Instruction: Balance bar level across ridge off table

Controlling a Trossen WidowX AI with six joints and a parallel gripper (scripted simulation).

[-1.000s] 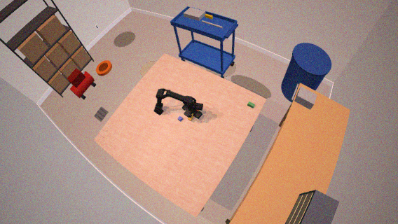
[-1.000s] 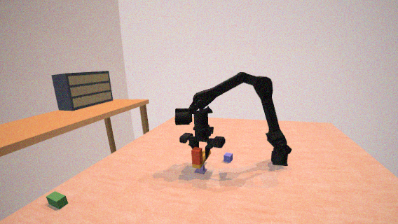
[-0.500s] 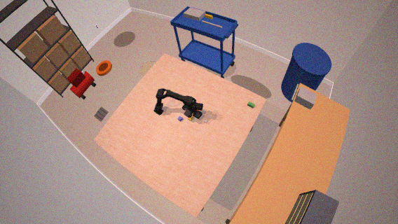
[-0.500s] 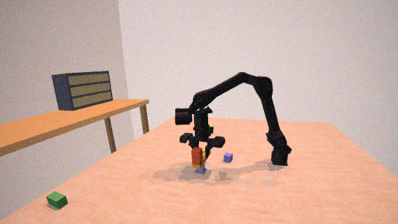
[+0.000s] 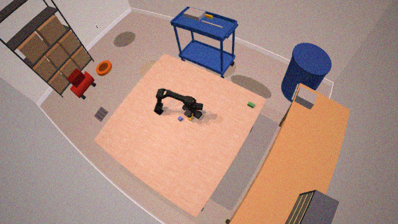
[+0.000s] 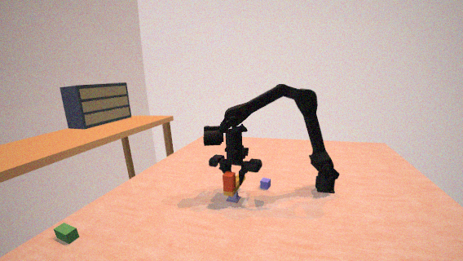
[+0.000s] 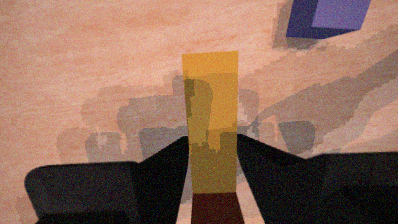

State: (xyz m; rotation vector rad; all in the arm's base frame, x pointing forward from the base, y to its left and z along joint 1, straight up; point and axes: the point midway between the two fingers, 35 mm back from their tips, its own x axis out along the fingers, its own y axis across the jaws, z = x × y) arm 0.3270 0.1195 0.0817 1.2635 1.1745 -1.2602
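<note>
The purple cube lies 10 cm behind my gripper tip, 8 cm to the right of it and 3 cm below it. Round my gripper tip: green block (41 cm ahead, 38 cm to the left, 3 cm below).
</note>
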